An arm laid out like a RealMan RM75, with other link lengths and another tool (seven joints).
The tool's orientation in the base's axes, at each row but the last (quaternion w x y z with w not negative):
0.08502, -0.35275, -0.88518, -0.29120
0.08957, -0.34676, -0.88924, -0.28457
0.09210, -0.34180, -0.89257, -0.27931
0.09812, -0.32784, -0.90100, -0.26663
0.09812, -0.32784, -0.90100, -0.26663
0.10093, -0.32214, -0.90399, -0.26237
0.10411, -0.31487, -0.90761, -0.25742
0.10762, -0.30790, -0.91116, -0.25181
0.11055, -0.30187, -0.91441, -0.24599
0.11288, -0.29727, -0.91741, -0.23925
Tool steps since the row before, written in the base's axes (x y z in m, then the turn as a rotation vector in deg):
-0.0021, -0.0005, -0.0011, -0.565, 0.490, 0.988
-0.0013, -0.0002, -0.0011, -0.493, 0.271, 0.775
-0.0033, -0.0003, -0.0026, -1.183, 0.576, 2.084
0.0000, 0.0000, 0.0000, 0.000, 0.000, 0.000
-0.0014, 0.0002, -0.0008, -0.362, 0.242, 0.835
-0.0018, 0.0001, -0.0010, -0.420, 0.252, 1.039
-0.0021, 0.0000, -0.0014, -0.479, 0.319, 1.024
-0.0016, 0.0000, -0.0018, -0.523, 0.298, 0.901
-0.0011, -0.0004, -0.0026, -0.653, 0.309, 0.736
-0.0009, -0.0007, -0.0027, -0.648, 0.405, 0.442
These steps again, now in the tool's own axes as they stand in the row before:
0.0009, -0.0022, 0.0005, 1.050, 0.354, -0.555
0.0005, -0.0015, 0.0007, 0.796, 0.177, -0.502
0.0014, -0.0035, 0.0019, 1.949, 0.477, -1.431
0.0000, 0.0000, 0.0000, 0.000, 0.000, 0.000
0.0009, -0.0011, 0.0008, 0.701, 0.270, -0.568
0.0011, -0.0015, 0.0009, 0.823, 0.323, -0.733
0.0011, -0.0019, 0.0012, 0.898, 0.325, -0.683
0.0006, -0.0017, 0.0016, 0.879, 0.236, -0.588
-0.0002, -0.0019, 0.0021, 0.930, 0.101, -0.434
-0.0006, -0.0020, 0.0020, 0.870, 0.063, -0.133

